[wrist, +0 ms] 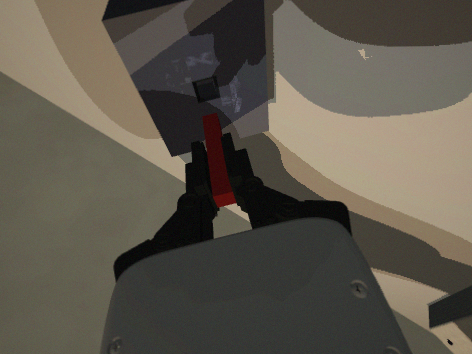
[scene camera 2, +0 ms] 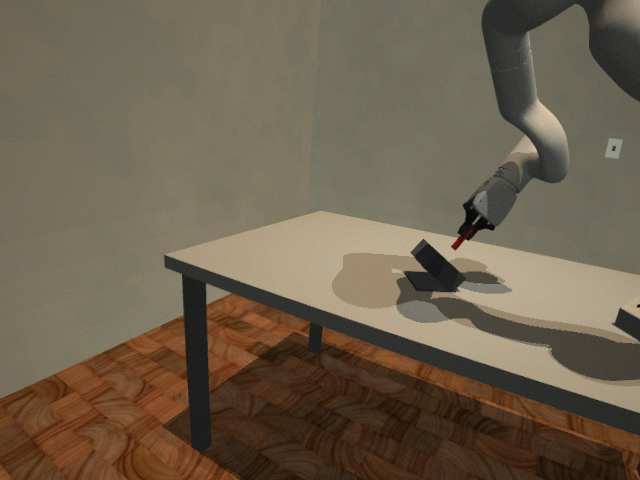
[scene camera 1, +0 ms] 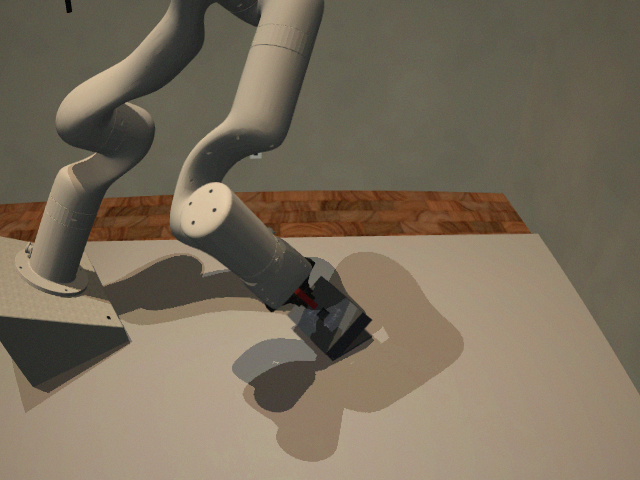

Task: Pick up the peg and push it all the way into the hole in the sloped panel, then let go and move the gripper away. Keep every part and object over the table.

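Note:
A red square peg (scene camera 1: 306, 298) (scene camera 2: 455, 245) (wrist: 216, 155) is held tilted in my gripper (scene camera 2: 466, 232) (wrist: 216, 152), which is shut on it. In the scene camera 2 view the peg's free end points down toward the dark sloped panel (scene camera 1: 336, 317) (scene camera 2: 439, 262) (wrist: 165, 120) and is apart from it, up and to the right. The panel stands on the table on a dark base. Its square hole (scene camera 1: 322, 313) (wrist: 206, 89) shows; in the wrist view it lies above the peg's tip and a little to the left. The fingers are mostly hidden in the scene camera 1 view.
The pale table (scene camera 1: 170, 403) (scene camera 2: 289, 237) bears the panel and the arm's shadows. The arm's grey mounting block (scene camera 1: 62, 346) (scene camera 2: 628, 322) stands at the left in the scene camera 1 view. The panel's dark base plate (scene camera 2: 423, 281) lies under its slope.

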